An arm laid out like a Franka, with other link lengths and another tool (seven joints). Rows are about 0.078 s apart.
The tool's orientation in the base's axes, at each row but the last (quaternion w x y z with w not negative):
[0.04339, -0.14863, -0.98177, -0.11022]
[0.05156, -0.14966, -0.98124, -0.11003]
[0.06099, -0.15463, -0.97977, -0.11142]
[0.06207, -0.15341, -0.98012, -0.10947]
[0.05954, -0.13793, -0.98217, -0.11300]
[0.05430, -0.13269, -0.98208, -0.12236]
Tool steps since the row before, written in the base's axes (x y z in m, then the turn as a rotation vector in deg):
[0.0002, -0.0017, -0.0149, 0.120, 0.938, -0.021]
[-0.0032, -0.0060, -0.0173, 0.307, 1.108, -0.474]
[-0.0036, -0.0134, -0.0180, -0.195, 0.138, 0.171]
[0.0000, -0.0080, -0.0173, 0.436, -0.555, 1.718]
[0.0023, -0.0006, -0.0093, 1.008, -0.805, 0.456]
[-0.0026, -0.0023, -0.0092, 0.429, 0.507, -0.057]
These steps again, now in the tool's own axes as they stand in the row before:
[-0.0024, -0.0046, 0.0141, 0.148, 0.906, 0.229]
[-0.0010, -0.0100, 0.0156, -0.042, 1.030, 0.695]
[-0.0032, -0.0172, 0.0145, 0.250, 0.100, -0.116]
[-0.0050, -0.0108, 0.0149, -0.305, -0.043, -1.832]
[-0.0037, -0.0018, 0.0087, -1.102, -0.373, -0.720]
[0.0006, -0.0049, 0.0085, -0.294, 0.579, 0.152]

